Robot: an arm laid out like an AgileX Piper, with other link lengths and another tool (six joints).
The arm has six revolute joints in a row. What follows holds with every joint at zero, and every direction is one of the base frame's.
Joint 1 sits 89.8 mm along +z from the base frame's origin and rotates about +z.
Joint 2 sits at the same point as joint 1 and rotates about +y.
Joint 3 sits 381.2 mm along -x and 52.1 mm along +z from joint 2 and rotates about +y.
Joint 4 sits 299.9 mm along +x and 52.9 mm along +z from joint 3 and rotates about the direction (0.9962, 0, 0.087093).
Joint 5 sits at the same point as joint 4 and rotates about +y.
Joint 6 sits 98.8 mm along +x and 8.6 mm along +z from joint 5 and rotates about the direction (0.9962, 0, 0.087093).
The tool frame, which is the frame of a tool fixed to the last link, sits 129 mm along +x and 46 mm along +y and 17.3 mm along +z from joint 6; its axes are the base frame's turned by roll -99.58, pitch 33.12 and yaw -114.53 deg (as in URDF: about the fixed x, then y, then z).
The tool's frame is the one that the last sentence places.
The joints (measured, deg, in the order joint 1, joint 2, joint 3, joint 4, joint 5, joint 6), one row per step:
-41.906, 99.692, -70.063, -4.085, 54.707, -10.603
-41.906, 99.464, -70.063, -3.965, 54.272, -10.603
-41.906, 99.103, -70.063, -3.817, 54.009, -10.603
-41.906, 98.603, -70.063, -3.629, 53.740, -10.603
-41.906, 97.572, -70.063, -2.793, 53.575, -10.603
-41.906, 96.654, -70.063, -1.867, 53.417, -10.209
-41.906, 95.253, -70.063, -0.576, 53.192, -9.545
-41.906, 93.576, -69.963, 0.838, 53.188, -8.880
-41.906, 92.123, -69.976, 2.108, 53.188, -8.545
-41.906, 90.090, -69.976, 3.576, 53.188, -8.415
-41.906, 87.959, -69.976, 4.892, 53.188, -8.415
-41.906, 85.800, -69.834, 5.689, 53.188, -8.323
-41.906, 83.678, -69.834, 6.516, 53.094, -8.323
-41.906, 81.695, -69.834, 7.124, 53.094, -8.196
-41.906, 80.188, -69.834, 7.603, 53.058, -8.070
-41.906, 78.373, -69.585, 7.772, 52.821, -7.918
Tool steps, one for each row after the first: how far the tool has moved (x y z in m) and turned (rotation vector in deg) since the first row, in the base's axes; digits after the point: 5 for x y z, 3 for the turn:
0.00150, -0.00071, 0.00213, -0.351, -0.574, -0.022
0.00246, -0.00086, 0.00520, -0.662, -1.133, -0.067
0.00343, -0.00085, 0.00939, -1.042, -1.824, -0.127
0.00525, 0.00125, 0.01801, -1.269, -3.228, -0.454
0.00746, 0.00339, 0.02594, -1.297, -4.671, -1.193
0.01032, 0.00650, 0.03808, -1.380, -6.805, -2.310
0.01190, 0.01122, 0.05168, -1.316, -8.989, -3.445
0.01332, 0.01539, 0.06413, -1.307, -10.946, -4.175
0.01392, 0.02110, 0.08111, -1.537, -13.431, -4.708
0.01343, 0.02710, 0.09863, -1.947, -15.885, -5.007
0.01082, 0.03278, 0.11473, -2.622, -17.955, -5.191
0.00849, 0.03829, 0.13156, -3.417, -20.182, -5.260
0.00536, 0.04361, 0.14682, -4.180, -22.124, -5.368
0.00283, 0.04784, 0.15840, -4.757, -23.647, -5.469
-0.00152, 0.05232, 0.17024, -5.718, -25.182, -5.498

